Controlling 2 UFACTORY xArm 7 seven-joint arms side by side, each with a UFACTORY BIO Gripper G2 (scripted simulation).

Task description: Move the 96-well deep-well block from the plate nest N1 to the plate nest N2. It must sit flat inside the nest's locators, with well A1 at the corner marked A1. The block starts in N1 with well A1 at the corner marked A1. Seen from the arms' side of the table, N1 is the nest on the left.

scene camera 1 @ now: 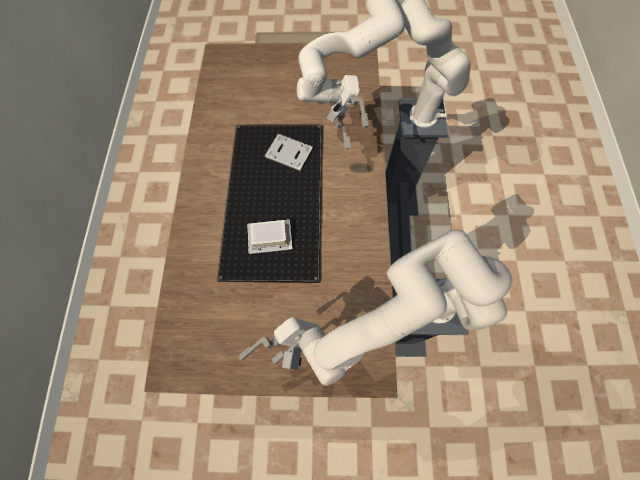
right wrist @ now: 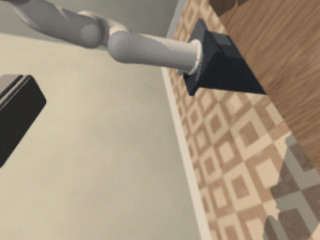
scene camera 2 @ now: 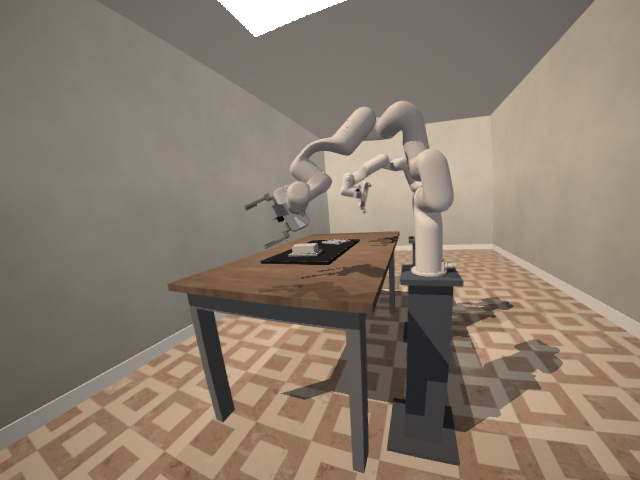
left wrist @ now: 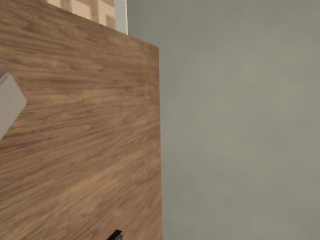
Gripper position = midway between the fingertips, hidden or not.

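The left gripper (scene camera 1: 258,359) shares the scene with a white deep-well block (scene camera 1: 265,234). The block is out of frame in the left wrist view, and it is out of frame in the right wrist view as well. A nest N2 (scene camera 1: 290,147) is also visible.
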